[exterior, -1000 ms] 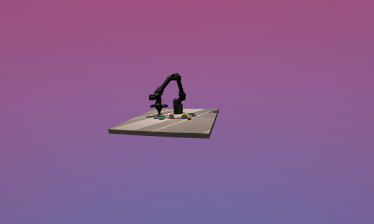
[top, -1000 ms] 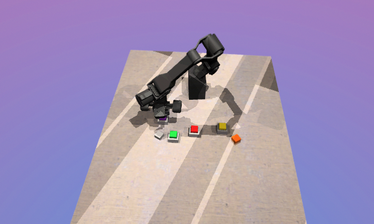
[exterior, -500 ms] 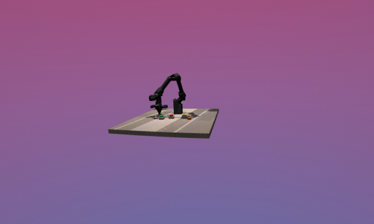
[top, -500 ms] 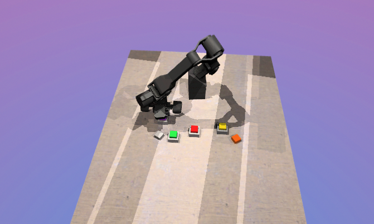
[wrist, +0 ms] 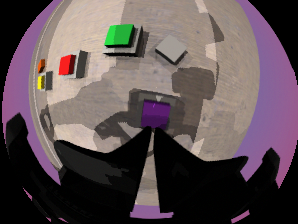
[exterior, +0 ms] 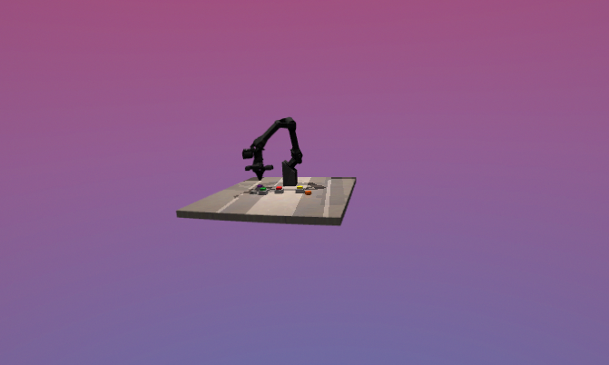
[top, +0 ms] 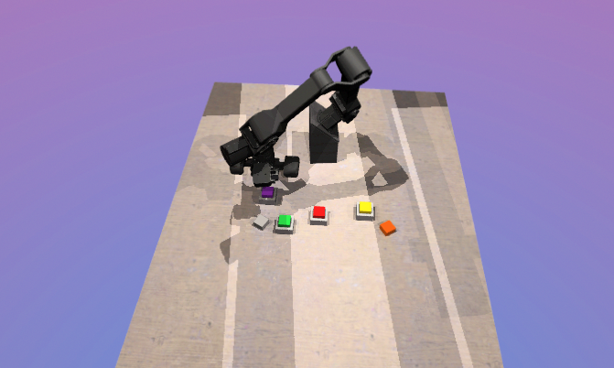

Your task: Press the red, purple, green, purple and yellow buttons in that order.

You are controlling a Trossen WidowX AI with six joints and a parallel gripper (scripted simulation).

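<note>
Now: gripper tip 29 cm to the right of the yellow button and 4 cm above it. Round my gripper tip: red button 4 cm ahead, 16 cm to the left, 4 cm below; grey block 10 cm ahead, 6 cm below; green button 9 cm ahead, 7 cm to the left, 4 cm below.
</note>
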